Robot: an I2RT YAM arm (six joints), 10 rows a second.
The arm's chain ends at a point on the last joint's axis. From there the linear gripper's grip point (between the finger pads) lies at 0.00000 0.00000 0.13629 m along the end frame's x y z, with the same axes.
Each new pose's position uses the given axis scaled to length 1; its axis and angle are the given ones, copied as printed.
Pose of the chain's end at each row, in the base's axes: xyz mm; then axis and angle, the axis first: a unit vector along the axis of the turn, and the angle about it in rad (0 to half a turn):
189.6 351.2 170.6 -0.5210 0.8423 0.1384 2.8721
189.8 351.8 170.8 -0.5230 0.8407 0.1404 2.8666
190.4 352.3 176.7 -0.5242 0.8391 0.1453 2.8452
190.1 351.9 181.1 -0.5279 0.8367 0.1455 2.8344
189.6 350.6 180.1 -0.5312 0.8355 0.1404 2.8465
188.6 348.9 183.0 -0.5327 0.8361 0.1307 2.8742
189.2 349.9 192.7 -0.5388 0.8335 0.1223 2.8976
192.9 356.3 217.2 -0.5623 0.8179 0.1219 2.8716
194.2 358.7 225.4 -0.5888 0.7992 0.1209 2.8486
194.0 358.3 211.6 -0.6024 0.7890 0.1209 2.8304
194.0 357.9 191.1 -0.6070 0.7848 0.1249 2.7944
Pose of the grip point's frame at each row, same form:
200.9 401.3 44.4 -0.5210 0.8423 0.1384 2.8721
201.3 402.7 44.9 -0.5230 0.8407 0.1404 2.8666
203.5 405.7 52.0 -0.5242 0.8391 0.1453 2.8452
204.1 406.1 56.8 -0.5279 0.8367 0.1455 2.8344
202.8 402.9 55.0 -0.5312 0.8355 0.1404 2.8465
200.1 397.3 56.1 -0.5327 0.8361 0.1307 2.8742
198.9 395.0 64.5 -0.5388 0.8335 0.1223 2.8976
204.3 403.4 89.8 -0.5623 0.8179 0.1219 2.8716
206.7 407.7 98.8 -0.5888 0.7992 0.1209 2.8486
207.6 408.8 85.7 -0.6024 0.7890 0.1209 2.8304
210.3 412.0 67.1 -0.6070 0.7848 0.1249 2.7944

